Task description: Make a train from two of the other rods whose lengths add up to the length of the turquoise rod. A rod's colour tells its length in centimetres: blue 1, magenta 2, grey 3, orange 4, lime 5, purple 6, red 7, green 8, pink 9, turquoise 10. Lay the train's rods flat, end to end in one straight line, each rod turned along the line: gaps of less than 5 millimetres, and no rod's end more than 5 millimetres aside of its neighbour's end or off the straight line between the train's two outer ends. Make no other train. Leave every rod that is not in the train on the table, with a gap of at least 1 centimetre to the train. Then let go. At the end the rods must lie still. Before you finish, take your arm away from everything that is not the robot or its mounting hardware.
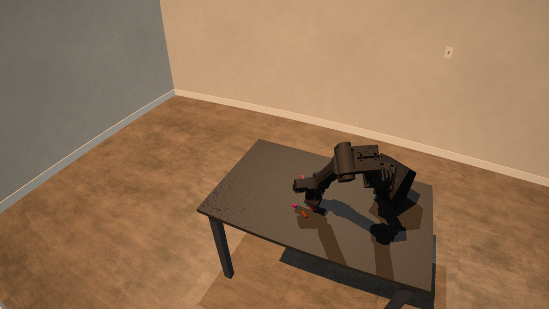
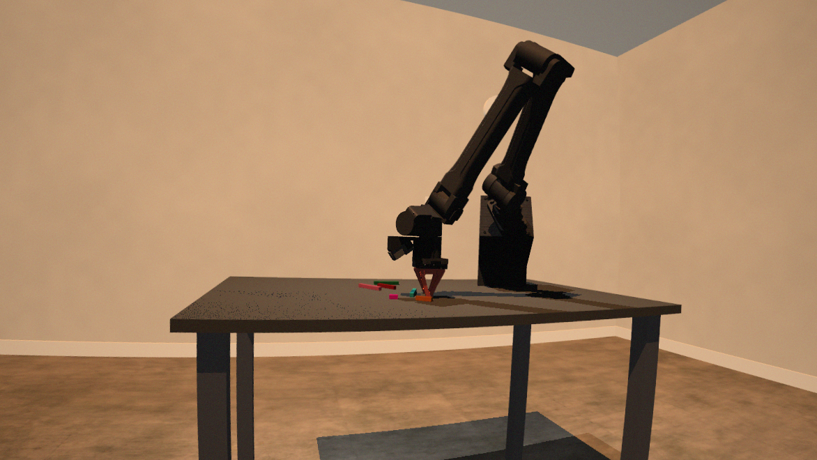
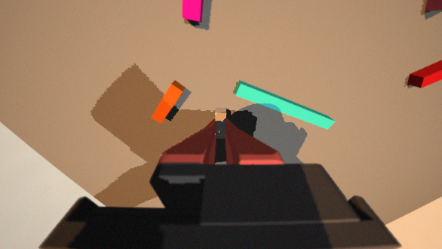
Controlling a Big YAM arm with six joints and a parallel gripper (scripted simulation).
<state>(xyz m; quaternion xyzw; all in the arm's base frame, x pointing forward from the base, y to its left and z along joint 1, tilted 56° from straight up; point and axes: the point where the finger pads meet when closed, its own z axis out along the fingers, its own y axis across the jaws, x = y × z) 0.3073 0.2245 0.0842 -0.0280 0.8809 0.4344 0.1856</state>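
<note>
Now: hand 1 cm short of the orange rod and 5 cm to the right of it. Round my hand: grey rod: right at my hand; then turquoise rod: 3 cm ahead, 5 cm to the right; then magenta rod: 9 cm ahead, 4 cm to the left.
</note>
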